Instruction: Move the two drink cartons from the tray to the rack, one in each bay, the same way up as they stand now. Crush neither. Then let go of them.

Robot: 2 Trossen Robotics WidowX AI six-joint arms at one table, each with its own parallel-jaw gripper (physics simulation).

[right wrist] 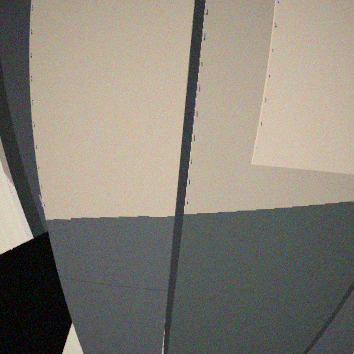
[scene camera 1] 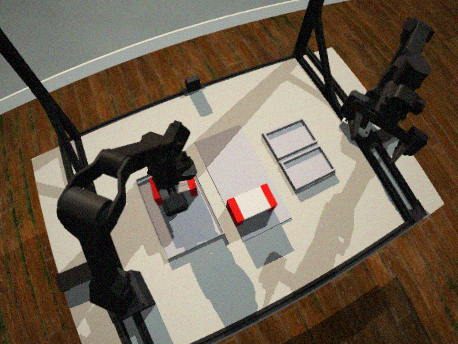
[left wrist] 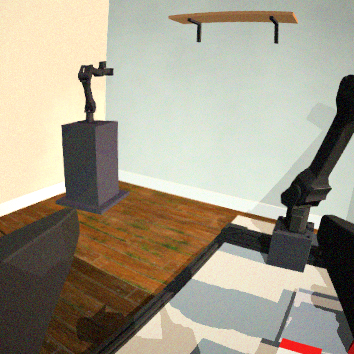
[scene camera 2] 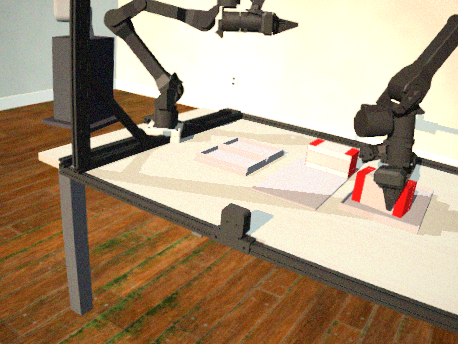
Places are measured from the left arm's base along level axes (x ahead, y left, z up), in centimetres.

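Where they show: left gripper, fingertip midpoint: (scene camera 1: 372, 151) (left wrist: 203, 225) (scene camera 2: 296, 24); right gripper, fingertip midpoint: (scene camera 1: 166, 192) (scene camera 2: 392, 203); left arm's base, link origin: (scene camera 2: 165, 125); right arm's base, link origin: (scene camera 1: 121, 296) (left wrist: 294, 226).
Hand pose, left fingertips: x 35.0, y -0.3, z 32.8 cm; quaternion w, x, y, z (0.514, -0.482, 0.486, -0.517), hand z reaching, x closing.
Each offset is from my left fingertips to the top centre of the thing. "spot": to the spot under its first point. Level surfaces: height alone.
One white drink carton with red ends @(dx +19.6, dy -36.9, dz -29.0 cm) (scene camera 1: 156, 193) (scene camera 2: 363, 183) lies in the grey tray @(dx +23.1, dy -33.5, dz -34.8 cm) (scene camera 1: 200, 225), at its back end. My right gripper (scene camera 1: 173, 191) (scene camera 2: 389, 204) is open and low over the middle of this carton, with a finger on each side; the right wrist view is filled by the carton's pale face @(dx +15.8, dy -36.8, dz -29.0 cm) (right wrist: 105, 123). The other carton @(dx +12.0, dy -16.0, dz -29.8 cm) (scene camera 1: 251, 204) (scene camera 2: 330, 158) lies on a flat pale mat @(dz -36.0 cm) (scene camera 1: 234, 164) (scene camera 2: 296, 184), outside the tray. The two-bay rack @(dx -12.0, dy -12.2, dz -34.4 cm) (scene camera 1: 298, 151) (scene camera 2: 262, 163) is empty. My left gripper (scene camera 1: 354, 124) (scene camera 2: 292, 24) (left wrist: 203, 225) is open and empty, high at the table's edge.
A black frame (scene camera 1: 316, 51) borders the table, with a small black block @(spot: dx -13.0, dy -53.6, dz -31.5 cm) (scene camera 1: 193, 82) (scene camera 2: 235, 218) on the far rail. The right arm's base (left wrist: 291, 246) stands by the tray. A red carton end @(spot: dx +16.6, dy -18.8, dz -29.8 cm) (left wrist: 300, 345) shows at the left wrist view's bottom edge.
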